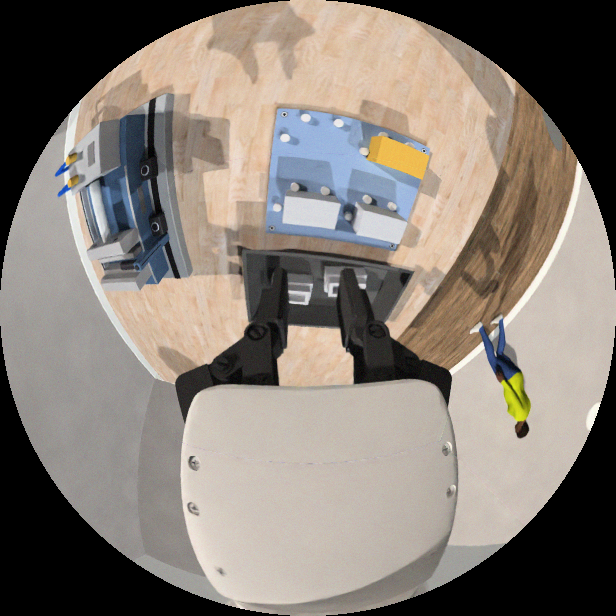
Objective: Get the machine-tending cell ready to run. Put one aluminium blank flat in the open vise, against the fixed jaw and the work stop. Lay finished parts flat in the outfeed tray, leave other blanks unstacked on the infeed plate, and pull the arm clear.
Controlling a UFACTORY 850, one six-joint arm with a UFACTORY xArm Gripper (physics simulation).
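My gripper (313, 287) is open and empty, held high above the dark outfeed tray (324, 290). Two silvery finished parts (298, 291) (344, 279) lie in the tray, partly hidden by my fingers. The blue infeed plate (344, 178), studded with pegs, lies just beyond the tray. On it two grey aluminium blanks (310, 211) (380, 224) lie side by side, unstacked, along its near edge. An orange block (399, 156) sits at its far right corner. The blue and grey vise (132, 195) stands at the far left. I cannot tell what is between its jaws.
Two blue and orange nozzles (66, 172) stick out at the vise's left end. The wooden table's edge curves down the right side (517, 229). A small figure in a yellow top (511, 385) stands on the grey floor to the right.
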